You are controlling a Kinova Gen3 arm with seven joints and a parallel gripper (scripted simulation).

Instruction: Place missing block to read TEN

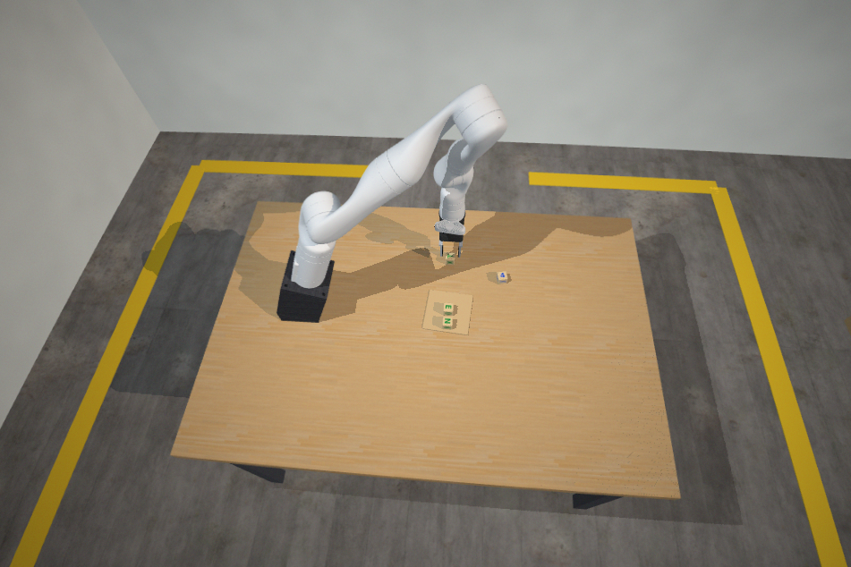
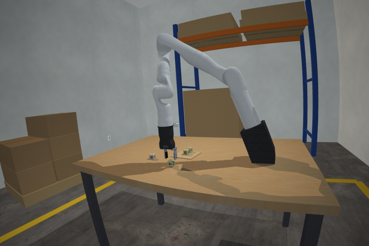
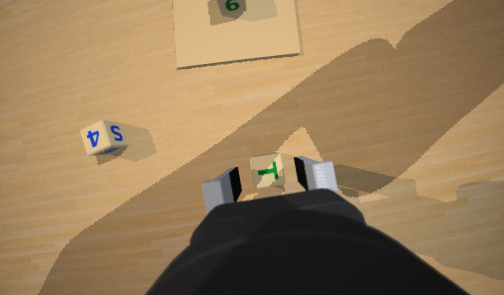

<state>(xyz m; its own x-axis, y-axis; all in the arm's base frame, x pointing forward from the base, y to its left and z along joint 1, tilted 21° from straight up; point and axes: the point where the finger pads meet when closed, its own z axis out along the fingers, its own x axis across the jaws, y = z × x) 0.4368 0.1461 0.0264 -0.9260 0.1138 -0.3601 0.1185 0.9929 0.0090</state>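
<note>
Right now my hand is 4 cm above the T block. Also, from my hand: mat: 19 cm to the right, 6 cm below, 2 cm behind; then E block: 19 cm to the right, 4 cm below, 2 cm behind.
</note>
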